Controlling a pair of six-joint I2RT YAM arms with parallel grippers.
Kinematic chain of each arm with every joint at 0, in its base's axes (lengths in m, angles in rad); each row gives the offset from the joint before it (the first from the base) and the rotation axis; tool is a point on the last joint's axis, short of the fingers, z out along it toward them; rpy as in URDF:
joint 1: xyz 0 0 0.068 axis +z
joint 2: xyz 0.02 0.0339 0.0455 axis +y
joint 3: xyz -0.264 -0.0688 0 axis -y
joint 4: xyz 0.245 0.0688 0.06 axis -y
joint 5: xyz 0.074 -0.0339 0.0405 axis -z
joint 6: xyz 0.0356 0 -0.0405 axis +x
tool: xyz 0 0 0 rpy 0 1.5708 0
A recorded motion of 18 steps. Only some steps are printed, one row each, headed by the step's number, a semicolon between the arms.
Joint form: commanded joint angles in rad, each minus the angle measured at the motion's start. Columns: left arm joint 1, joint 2, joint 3, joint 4, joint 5, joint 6; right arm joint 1, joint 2, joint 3, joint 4, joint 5, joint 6.
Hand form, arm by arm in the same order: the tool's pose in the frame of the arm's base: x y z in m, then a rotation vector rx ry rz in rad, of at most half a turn. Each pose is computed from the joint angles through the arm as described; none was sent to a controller.
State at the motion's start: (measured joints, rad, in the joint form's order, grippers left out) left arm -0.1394 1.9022 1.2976 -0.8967 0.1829 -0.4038; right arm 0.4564 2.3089 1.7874 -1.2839 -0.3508 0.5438
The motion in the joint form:
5: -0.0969 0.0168 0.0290 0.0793 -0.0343 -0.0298; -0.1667 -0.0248 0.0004 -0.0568 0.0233 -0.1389
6: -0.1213 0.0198 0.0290 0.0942 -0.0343 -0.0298; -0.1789 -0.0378 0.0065 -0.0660 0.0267 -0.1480
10: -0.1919 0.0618 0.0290 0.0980 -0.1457 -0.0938; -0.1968 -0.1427 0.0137 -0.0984 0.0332 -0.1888
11: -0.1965 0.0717 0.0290 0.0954 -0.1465 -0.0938; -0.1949 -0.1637 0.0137 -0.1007 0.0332 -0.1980
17: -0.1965 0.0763 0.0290 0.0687 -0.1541 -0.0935; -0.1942 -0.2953 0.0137 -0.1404 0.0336 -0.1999
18: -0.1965 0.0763 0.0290 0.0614 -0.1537 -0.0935; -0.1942 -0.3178 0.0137 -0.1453 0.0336 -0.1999
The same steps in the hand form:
5: 0.3530 -0.0904 0.1668 -0.2798 3.0116 -0.2928; 0.3881 0.1276 0.1453 -0.2203 -2.7581 -0.3037
6: 0.3524 -0.0995 0.1661 -0.2409 3.0054 -0.2999; 0.3893 0.1227 0.1519 -0.2227 -2.7698 -0.3104
10: 0.3480 -0.1211 0.1512 -0.2479 3.0202 -0.1339; 0.3832 0.1133 0.1945 -0.1767 -2.8515 -0.3596
11: 0.3475 -0.1227 0.1477 -0.2423 3.0323 -0.1260; 0.3810 0.1135 0.2025 -0.1575 -2.8699 -0.3712
17: 0.3450 -0.1215 0.1458 -0.2454 3.0588 -0.0969; 0.3623 0.1087 0.2514 -0.1363 -2.9519 -0.4220
18: 0.3442 -0.1213 0.1457 -0.2461 3.0657 -0.0931; 0.3588 0.1078 0.2595 -0.1328 -2.9674 -0.4320

